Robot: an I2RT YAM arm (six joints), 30 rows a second.
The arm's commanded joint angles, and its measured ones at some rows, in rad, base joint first. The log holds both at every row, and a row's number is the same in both.
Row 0, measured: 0.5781 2.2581 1.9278 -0.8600 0.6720 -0.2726
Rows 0 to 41, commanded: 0.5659 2.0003 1.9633 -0.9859 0.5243 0.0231; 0.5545 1.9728 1.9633 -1.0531 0.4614 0.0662; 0.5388 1.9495 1.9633 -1.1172 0.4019 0.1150; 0.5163 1.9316 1.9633 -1.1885 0.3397 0.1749; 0.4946 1.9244 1.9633 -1.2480 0.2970 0.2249; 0.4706 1.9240 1.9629 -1.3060 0.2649 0.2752; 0.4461 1.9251 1.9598 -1.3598 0.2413 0.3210; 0.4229 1.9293 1.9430 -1.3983 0.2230 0.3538; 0.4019 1.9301 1.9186 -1.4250 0.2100 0.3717; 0.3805 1.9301 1.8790 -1.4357 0.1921 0.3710; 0.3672 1.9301 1.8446 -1.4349 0.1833 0.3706; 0.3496 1.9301 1.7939 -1.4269 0.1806 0.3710; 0.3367 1.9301 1.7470 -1.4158 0.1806 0.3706; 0.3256 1.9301 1.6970 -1.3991 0.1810 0.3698; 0.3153 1.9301 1.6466 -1.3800 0.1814 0.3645; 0.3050 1.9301 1.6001 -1.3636 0.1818 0.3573; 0.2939 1.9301 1.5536 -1.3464 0.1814 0.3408; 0.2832 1.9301 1.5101 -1.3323 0.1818 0.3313; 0.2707 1.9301 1.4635 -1.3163 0.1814 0.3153; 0.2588 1.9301 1.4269 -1.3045 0.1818 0.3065; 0.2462 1.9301 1.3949 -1.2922 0.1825 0.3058; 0.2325 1.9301 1.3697 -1.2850 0.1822 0.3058; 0.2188 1.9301 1.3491 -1.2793 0.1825 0.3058; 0.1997 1.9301 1.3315 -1.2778 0.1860 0.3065; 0.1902 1.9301 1.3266 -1.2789 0.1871 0.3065; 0.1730 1.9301 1.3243 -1.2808 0.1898 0.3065; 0.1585 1.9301 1.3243 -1.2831 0.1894 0.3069; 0.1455 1.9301 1.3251 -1.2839 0.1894 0.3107; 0.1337 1.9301 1.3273 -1.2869 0.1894 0.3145; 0.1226 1.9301 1.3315 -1.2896 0.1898 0.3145; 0.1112 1.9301 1.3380 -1.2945 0.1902 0.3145; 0.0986 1.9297 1.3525 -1.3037 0.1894 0.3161; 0.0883 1.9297 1.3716 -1.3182 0.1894 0.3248; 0.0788 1.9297 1.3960 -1.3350 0.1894 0.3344; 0.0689 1.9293 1.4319 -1.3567 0.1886 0.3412; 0.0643 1.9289 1.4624 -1.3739 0.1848 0.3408; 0.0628 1.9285 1.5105 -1.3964 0.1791 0.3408; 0.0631 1.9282 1.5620 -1.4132 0.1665 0.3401; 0.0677 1.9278 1.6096 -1.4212 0.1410 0.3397; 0.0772 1.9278 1.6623 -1.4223 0.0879 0.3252; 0.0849 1.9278 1.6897 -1.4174 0.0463 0.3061; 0.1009 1.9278 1.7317 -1.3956 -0.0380 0.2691
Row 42, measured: 0.0689 1.9553 1.6234 -1.4139 0.1211 0.3138
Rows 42 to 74, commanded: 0.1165 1.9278 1.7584 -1.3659 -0.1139 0.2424; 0.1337 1.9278 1.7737 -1.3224 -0.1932 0.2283; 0.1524 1.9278 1.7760 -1.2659 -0.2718 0.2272; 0.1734 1.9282 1.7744 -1.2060 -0.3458 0.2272; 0.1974 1.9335 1.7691 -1.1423 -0.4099 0.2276; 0.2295 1.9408 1.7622 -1.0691 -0.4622 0.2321; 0.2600 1.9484 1.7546 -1.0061 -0.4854 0.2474; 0.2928 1.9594 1.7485 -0.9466 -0.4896 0.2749; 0.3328 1.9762 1.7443 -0.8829 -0.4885 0.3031; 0.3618 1.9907 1.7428 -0.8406 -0.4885 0.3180; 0.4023 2.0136 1.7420 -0.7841 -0.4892 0.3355; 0.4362 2.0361 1.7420 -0.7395 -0.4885 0.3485; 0.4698 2.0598 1.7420 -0.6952 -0.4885 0.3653; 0.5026 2.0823 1.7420 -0.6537 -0.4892 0.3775; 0.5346 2.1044 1.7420 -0.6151 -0.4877 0.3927; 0.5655 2.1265 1.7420 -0.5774 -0.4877 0.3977; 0.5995 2.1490 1.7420 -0.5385 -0.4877 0.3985; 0.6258 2.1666 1.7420 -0.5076 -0.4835 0.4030; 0.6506 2.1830 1.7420 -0.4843 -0.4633 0.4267; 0.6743 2.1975 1.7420 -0.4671 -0.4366 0.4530; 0.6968 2.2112 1.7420 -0.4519 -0.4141 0.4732; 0.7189 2.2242 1.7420 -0.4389 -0.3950 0.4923; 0.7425 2.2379 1.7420 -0.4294 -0.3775 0.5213; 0.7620 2.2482 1.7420 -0.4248 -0.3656 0.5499; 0.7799 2.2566 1.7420 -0.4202 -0.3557 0.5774; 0.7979 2.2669 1.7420 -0.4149 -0.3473 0.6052; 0.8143 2.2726 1.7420 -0.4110 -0.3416 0.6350; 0.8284 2.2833 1.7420 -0.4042 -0.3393 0.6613; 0.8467 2.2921 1.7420 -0.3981 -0.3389 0.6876; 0.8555 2.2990 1.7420 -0.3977 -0.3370 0.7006; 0.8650 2.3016 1.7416 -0.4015 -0.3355 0.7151; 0.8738 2.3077 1.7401 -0.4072 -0.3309 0.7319; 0.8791 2.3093 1.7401 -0.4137 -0.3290 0.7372
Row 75, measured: 0.8665 2.2871 1.7443 -0.4114 -0.3569 0.6548
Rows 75 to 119, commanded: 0.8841 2.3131 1.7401 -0.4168 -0.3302 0.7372; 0.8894 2.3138 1.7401 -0.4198 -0.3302 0.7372; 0.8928 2.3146 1.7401 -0.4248 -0.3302 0.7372; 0.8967 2.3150 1.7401 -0.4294 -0.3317 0.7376; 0.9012 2.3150 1.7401 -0.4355 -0.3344 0.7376; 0.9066 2.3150 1.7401 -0.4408 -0.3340 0.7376; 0.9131 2.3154 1.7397 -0.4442 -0.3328 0.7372; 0.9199 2.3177 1.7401 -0.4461 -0.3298 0.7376; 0.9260 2.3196 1.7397 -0.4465 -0.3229 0.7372; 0.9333 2.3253 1.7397 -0.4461 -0.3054 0.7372; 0.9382 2.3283 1.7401 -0.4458 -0.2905 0.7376; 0.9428 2.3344 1.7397 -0.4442 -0.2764 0.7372; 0.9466 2.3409 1.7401 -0.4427 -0.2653 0.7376; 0.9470 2.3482 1.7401 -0.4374 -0.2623 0.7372; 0.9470 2.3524 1.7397 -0.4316 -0.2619 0.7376; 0.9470 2.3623 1.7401 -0.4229 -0.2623 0.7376; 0.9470 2.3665 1.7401 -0.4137 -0.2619 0.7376; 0.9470 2.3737 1.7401 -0.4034 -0.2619 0.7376; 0.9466 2.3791 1.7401 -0.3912 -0.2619 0.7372; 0.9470 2.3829 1.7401 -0.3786 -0.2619 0.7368; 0.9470 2.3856 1.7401 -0.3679 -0.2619 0.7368; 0.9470 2.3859 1.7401 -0.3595 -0.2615 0.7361; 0.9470 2.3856 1.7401 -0.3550 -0.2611 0.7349; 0.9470 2.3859 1.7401 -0.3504 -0.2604 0.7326; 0.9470 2.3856 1.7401 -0.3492 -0.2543 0.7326; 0.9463 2.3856 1.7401 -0.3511 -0.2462 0.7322; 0.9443 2.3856 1.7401 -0.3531 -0.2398 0.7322; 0.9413 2.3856 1.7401 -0.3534 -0.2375 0.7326; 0.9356 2.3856 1.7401 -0.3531 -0.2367 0.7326; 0.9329 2.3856 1.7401 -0.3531 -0.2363 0.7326; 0.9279 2.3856 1.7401 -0.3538 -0.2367 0.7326; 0.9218 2.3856 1.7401 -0.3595 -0.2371 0.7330; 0.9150 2.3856 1.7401 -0.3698 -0.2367 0.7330; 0.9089 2.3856 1.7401 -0.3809 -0.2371 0.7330; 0.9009 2.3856 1.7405 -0.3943 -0.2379 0.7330; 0.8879 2.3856 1.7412 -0.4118 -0.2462 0.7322; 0.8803 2.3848 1.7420 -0.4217 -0.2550 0.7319; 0.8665 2.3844 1.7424 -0.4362 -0.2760 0.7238; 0.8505 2.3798 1.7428 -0.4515 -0.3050 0.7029; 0.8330 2.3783 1.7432 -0.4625 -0.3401 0.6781; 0.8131 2.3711 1.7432 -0.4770 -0.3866 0.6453; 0.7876 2.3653 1.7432 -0.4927 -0.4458 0.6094; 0.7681 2.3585 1.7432 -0.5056 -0.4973 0.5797; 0.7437 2.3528 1.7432 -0.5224 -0.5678 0.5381; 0.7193 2.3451 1.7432 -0.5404 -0.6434 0.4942
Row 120, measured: 0.7952 2.3631 1.7515 -0.5068 -0.4755 0.6243
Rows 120 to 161, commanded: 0.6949 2.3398 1.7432 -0.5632 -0.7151 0.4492; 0.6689 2.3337 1.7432 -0.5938 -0.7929 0.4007; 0.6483 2.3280 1.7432 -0.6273 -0.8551 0.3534; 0.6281 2.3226 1.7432 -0.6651 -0.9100 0.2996; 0.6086 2.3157 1.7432 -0.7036 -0.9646 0.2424; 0.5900 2.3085 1.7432 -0.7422 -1.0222 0.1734; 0.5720 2.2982 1.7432 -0.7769 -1.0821 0.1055; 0.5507 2.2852 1.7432 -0.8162 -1.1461 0.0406; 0.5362 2.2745 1.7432 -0.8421 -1.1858 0.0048; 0.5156 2.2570 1.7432 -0.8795 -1.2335 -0.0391; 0.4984 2.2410 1.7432 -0.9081 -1.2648 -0.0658; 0.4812 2.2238 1.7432 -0.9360 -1.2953 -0.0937; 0.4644 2.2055 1.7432 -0.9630 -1.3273 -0.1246; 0.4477 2.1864 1.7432 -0.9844 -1.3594 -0.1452; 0.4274 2.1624 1.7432 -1.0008 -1.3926 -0.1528; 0.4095 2.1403 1.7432 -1.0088 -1.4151 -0.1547; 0.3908 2.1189 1.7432 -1.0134 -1.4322 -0.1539; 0.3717 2.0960 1.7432 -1.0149 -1.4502 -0.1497; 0.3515 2.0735 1.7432 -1.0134 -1.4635 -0.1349; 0.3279 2.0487 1.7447 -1.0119 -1.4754 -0.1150; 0.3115 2.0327 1.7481 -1.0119 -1.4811 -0.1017; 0.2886 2.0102 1.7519 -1.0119 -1.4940 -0.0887; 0.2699 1.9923 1.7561 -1.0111 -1.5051 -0.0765; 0.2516 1.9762 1.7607 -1.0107 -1.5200 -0.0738; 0.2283 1.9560 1.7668 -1.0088 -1.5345 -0.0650; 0.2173 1.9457 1.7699 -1.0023 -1.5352 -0.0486; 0.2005 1.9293 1.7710 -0.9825 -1.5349 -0.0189; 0.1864 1.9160 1.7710 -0.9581 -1.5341 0.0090; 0.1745 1.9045 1.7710 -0.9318 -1.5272 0.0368; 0.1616 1.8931 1.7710 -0.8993 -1.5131 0.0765; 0.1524 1.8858 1.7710 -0.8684 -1.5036 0.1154; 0.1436 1.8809 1.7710 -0.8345 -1.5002 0.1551; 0.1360 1.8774 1.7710 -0.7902 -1.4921 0.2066; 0.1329 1.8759 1.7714 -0.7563 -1.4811 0.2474; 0.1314 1.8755 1.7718 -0.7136 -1.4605 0.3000; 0.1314 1.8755 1.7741 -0.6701 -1.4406 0.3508; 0.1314 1.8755 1.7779 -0.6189 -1.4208 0.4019; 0.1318 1.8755 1.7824 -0.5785 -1.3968 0.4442; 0.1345 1.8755 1.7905 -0.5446 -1.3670 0.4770; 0.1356 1.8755 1.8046 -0.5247 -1.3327 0.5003; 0.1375 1.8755 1.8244 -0.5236 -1.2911 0.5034; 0.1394 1.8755 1.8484 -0.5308 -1.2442 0.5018
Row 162, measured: 0.1333 1.9110 1.7725 -0.5407 -1.3693 0.3904
